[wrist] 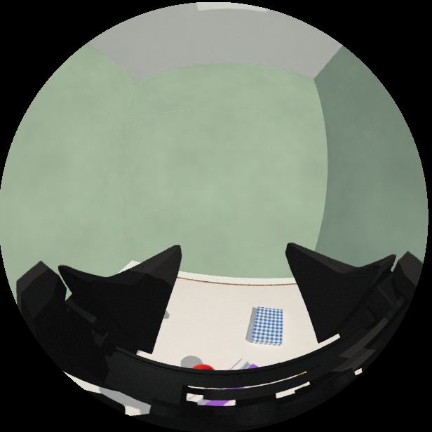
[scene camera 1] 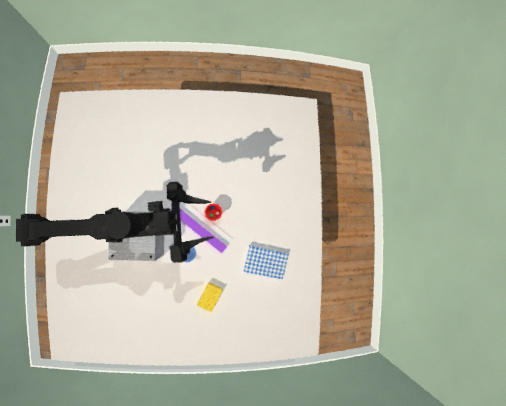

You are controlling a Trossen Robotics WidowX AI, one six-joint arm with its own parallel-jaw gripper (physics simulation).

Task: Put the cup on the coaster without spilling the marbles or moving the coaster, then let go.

In view: my gripper [scene camera 1: 212, 219].
My gripper also shows in the wrist view [wrist: 235, 250].
